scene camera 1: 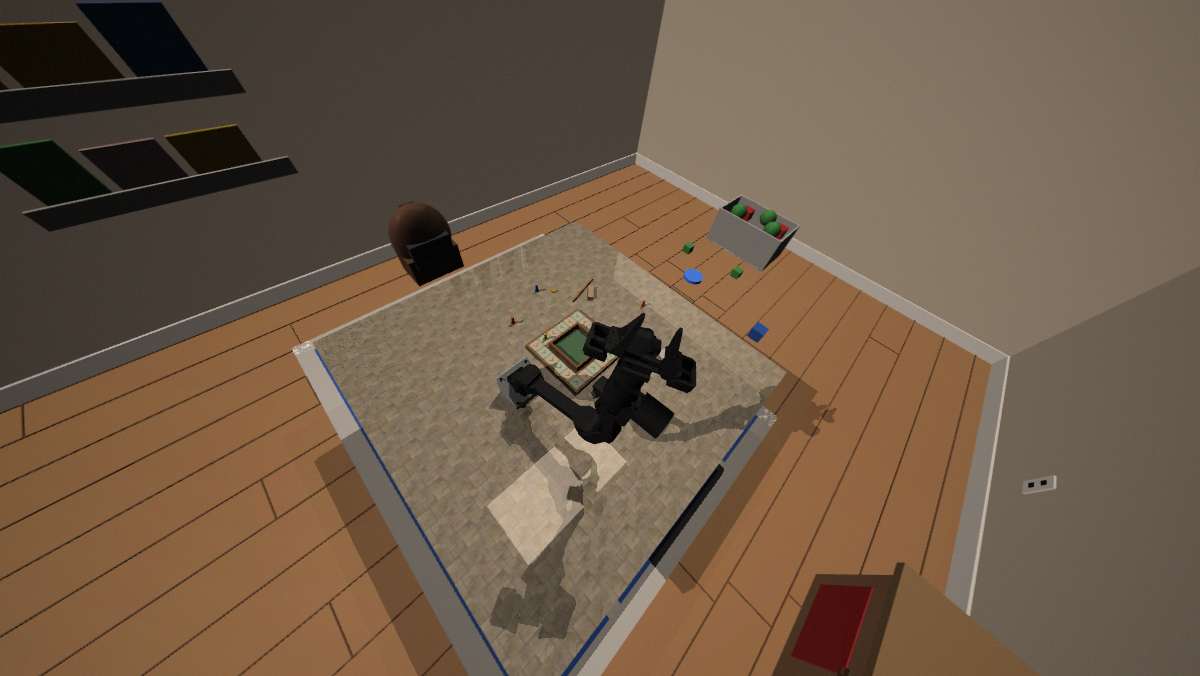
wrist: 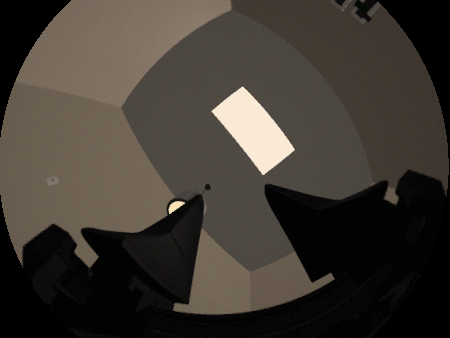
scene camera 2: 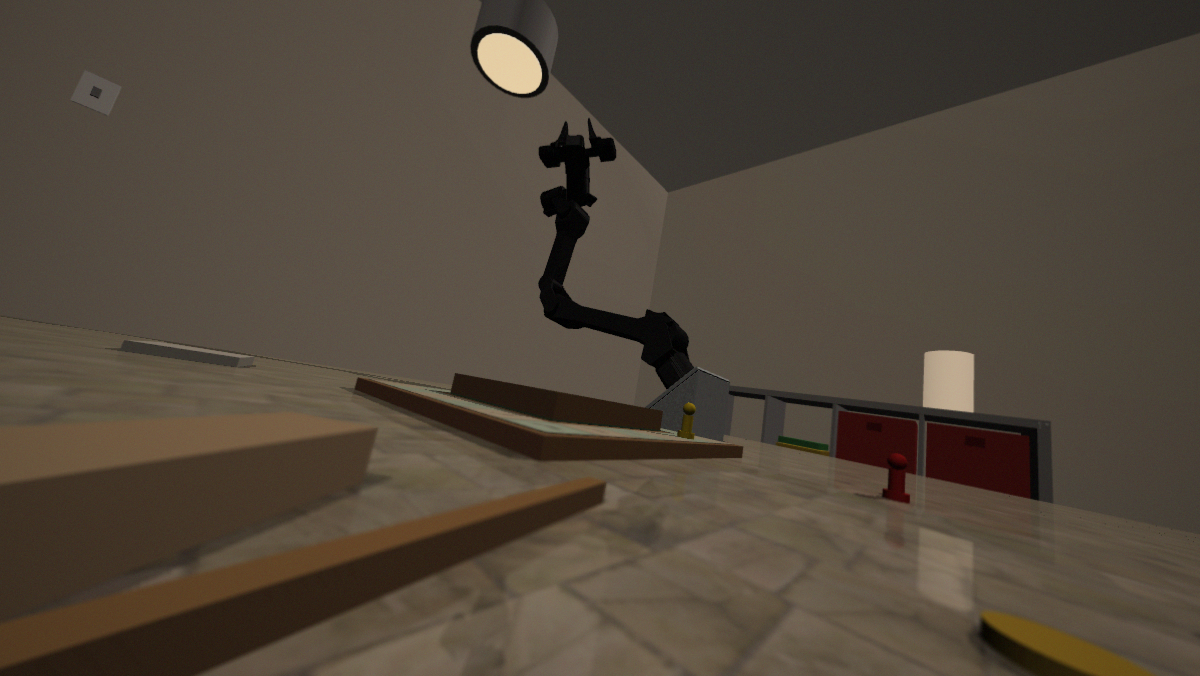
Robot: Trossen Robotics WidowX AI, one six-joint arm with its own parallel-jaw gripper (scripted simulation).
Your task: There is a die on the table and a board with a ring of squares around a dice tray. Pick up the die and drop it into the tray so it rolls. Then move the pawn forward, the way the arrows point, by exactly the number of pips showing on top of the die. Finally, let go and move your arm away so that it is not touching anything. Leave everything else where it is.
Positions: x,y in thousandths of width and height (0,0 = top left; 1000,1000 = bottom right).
The gripper shows in scene camera 1 (552,477), in the wrist view (521,575) and in scene camera 2 (481,178).
